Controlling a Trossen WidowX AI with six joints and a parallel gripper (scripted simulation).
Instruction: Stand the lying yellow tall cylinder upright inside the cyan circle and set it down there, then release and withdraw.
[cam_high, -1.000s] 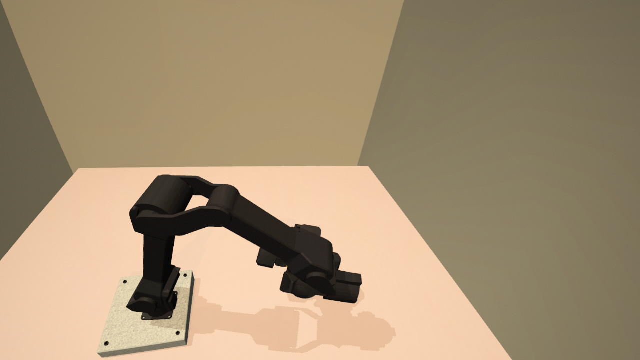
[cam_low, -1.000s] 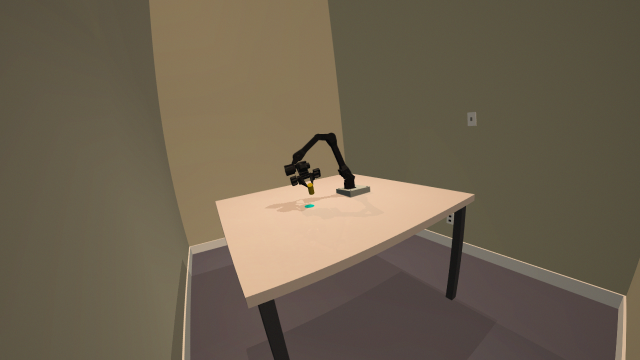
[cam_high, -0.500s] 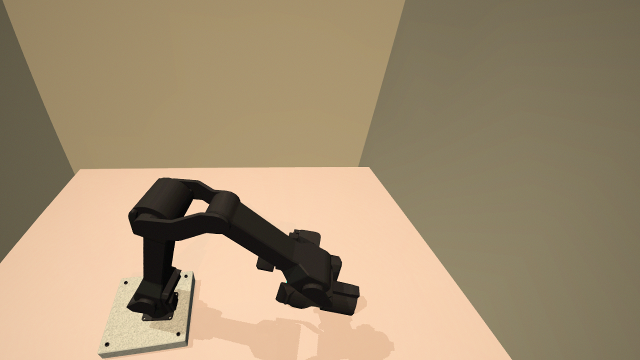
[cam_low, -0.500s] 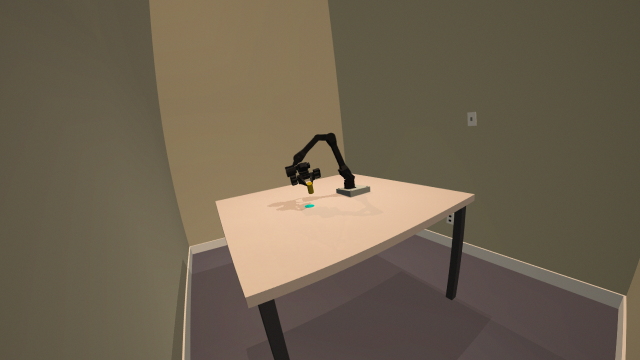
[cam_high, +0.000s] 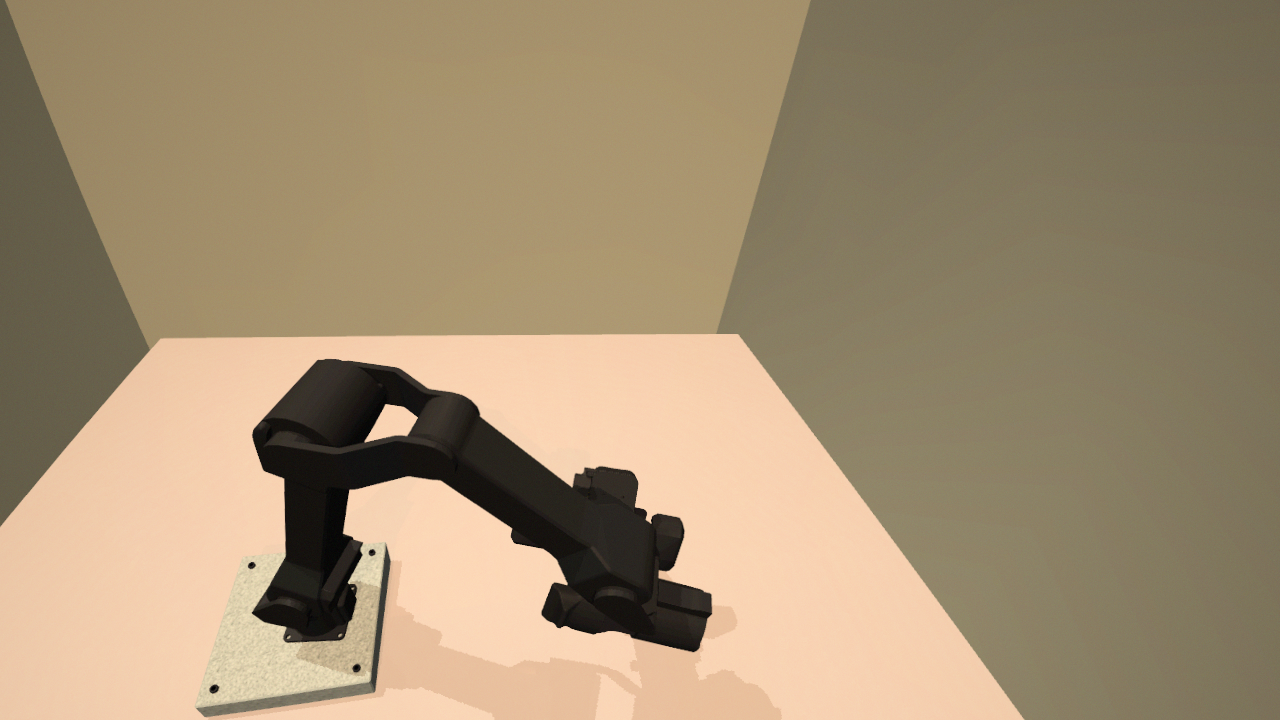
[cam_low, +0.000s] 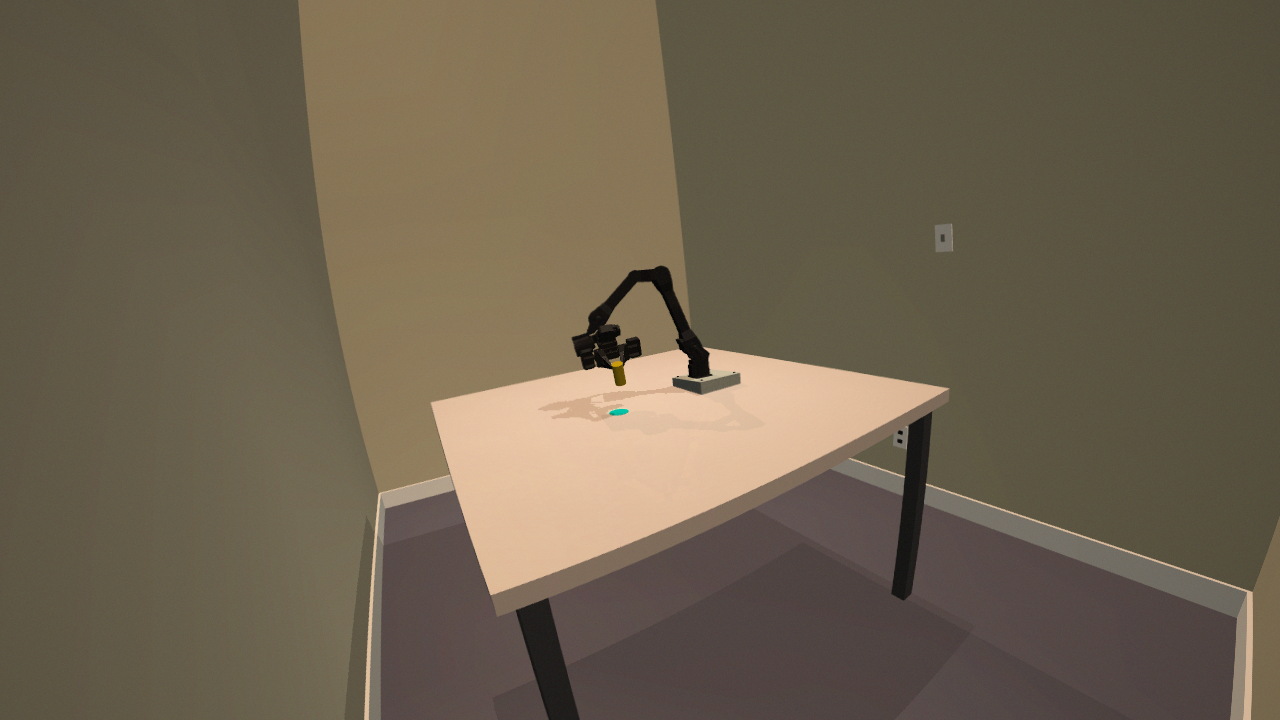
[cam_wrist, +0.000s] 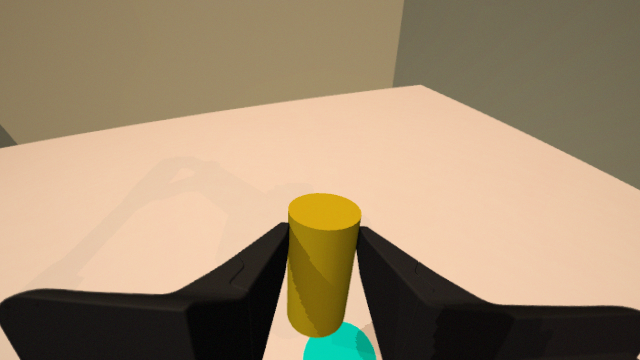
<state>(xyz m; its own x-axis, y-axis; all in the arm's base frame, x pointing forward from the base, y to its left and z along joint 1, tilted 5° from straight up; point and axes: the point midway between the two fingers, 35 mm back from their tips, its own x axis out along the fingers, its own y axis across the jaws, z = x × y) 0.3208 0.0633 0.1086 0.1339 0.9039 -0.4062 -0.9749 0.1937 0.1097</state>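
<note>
Right now the cyan circle is 10 mm ahead of my gripper tip, 20 mm to the right of it and 140 mm below it. Also, from my gripper tip: yellow tall cylinder 20 mm below.
</note>
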